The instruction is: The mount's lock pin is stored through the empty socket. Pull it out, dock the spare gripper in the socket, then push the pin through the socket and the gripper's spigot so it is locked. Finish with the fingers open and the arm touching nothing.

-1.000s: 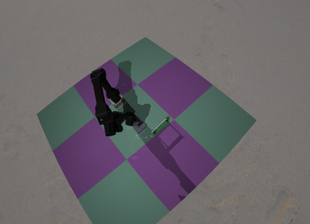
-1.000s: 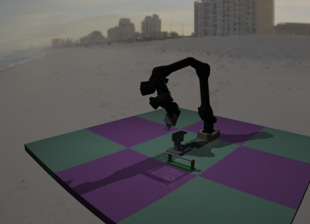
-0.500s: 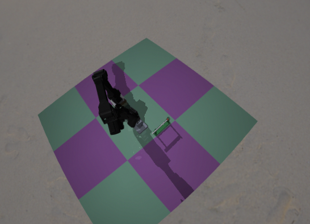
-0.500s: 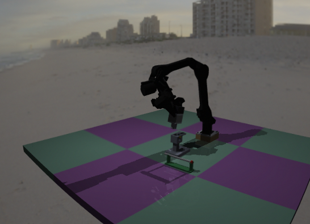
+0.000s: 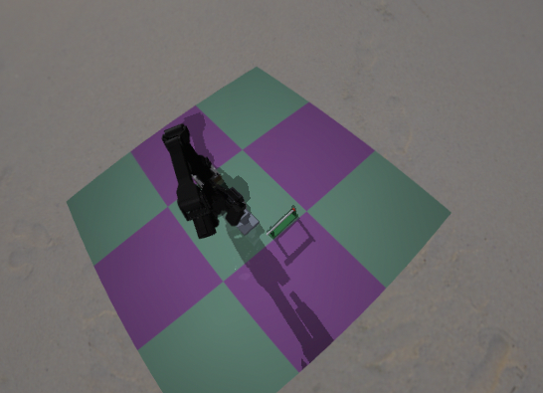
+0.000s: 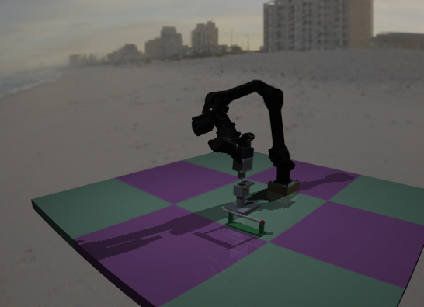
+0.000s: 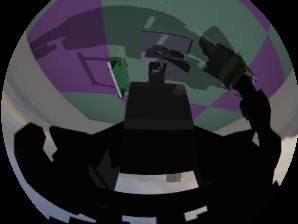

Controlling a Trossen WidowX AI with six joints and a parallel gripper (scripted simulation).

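Now: the green cradle 13 cm ahead of my gripper tip, 8 cm to the left of it and 16 cm below it. From my gripper tip the other things lie so: spare gripper 1 cm to the right; grey mount 1 cm behind, 1 cm to the right, 13 cm below.
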